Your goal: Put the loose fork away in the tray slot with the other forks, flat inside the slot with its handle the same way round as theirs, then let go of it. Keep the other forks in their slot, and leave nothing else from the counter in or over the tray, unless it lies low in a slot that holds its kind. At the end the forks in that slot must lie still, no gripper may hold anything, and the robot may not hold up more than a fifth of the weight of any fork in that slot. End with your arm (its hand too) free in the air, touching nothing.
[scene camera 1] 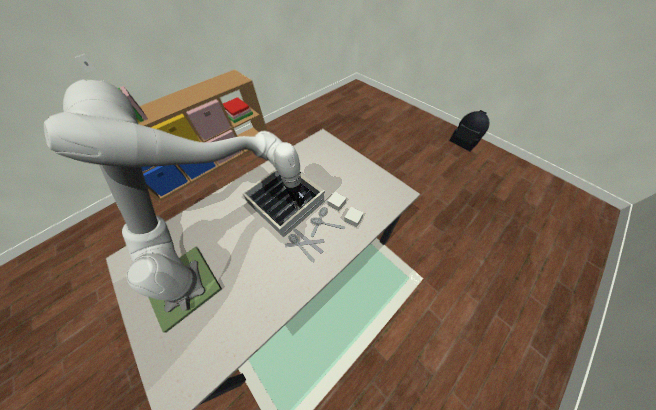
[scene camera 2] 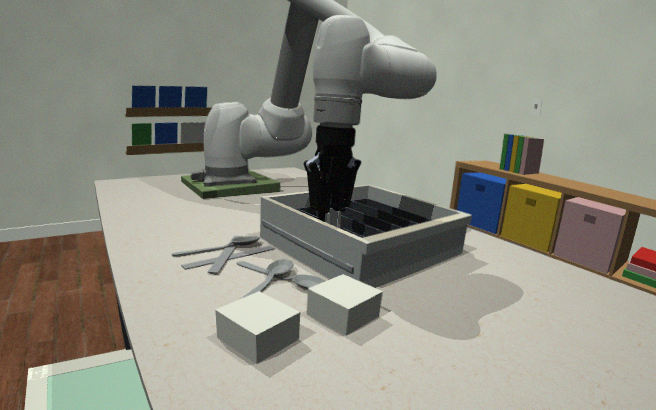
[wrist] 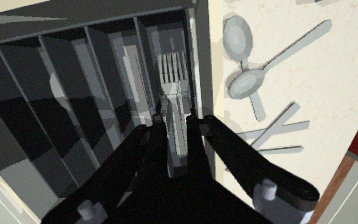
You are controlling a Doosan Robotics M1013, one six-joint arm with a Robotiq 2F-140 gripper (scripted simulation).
Labels:
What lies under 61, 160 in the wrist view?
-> A cutlery tray.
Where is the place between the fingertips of my gripper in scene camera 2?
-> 327, 241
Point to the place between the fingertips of my gripper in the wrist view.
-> At 176, 107

